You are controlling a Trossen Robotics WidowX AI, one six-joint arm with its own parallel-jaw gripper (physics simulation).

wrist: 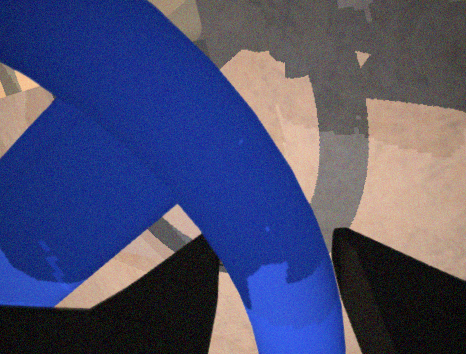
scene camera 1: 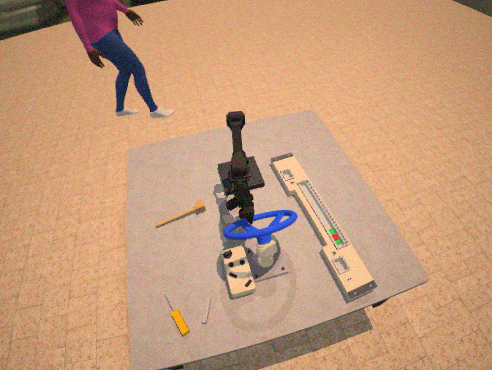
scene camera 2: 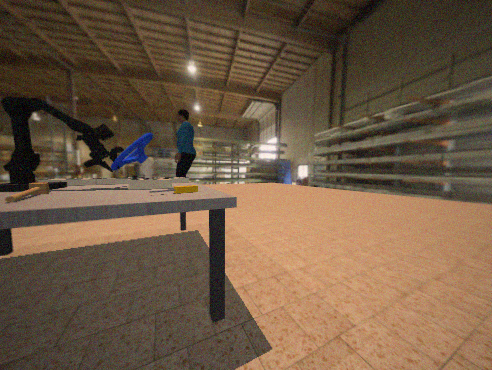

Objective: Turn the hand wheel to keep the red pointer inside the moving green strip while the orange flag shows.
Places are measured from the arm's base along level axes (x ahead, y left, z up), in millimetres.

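Pixels of known places: gripper, between the fingertips: (scene camera 1: 251, 222) (scene camera 2: 115, 170); arm's base, origin of its link: (scene camera 2: 22, 183).
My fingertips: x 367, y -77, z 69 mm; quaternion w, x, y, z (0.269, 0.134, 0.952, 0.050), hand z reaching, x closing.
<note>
Ahead of a thing's pixels: the offset from my fingertips to its top centre. "*": to the spot under its first point. Level surfaces: height alone.
A blue hand wheel (scene camera 1: 260, 233) (scene camera 2: 131, 152) (wrist: 240, 130) stands tilted on a cream post. My gripper (scene camera 1: 250, 220) (scene camera 2: 112, 169) (wrist: 275, 244) is shut on its rim on the side nearest the arm's base, with one black finger on each side of the rim in the wrist view. A long cream gauge panel @(dz -58 mm) (scene camera 1: 357, 280) lies on the right of the table in scene camera 1. In its slot the red pointer @(* dx +192, dy +335, dz -58 mm) (scene camera 1: 335, 237) sits within the green strip @(* dx +160, dy +338, dz -58 mm) (scene camera 1: 332, 231), with green on both sides of it. The orange flag does not show in these views.
A cream box (scene camera 1: 240, 287) with black parts lies beside the wheel's post. A wooden mallet @(dx -218, dy -301, dz -54 mm) (scene camera 1: 177, 217) (scene camera 2: 27, 193), a yellow-handled screwdriver @(dx +238, dy -428, dz -70 mm) (scene camera 1: 180, 322) (scene camera 2: 185, 189) and a thin metal key @(dx +275, dy -304, dz -83 mm) (scene camera 1: 206, 312) lie on the table @(dz -98 mm) (scene camera 1: 150, 270). A person (scene camera 1: 102, 22) stands beyond the table.
</note>
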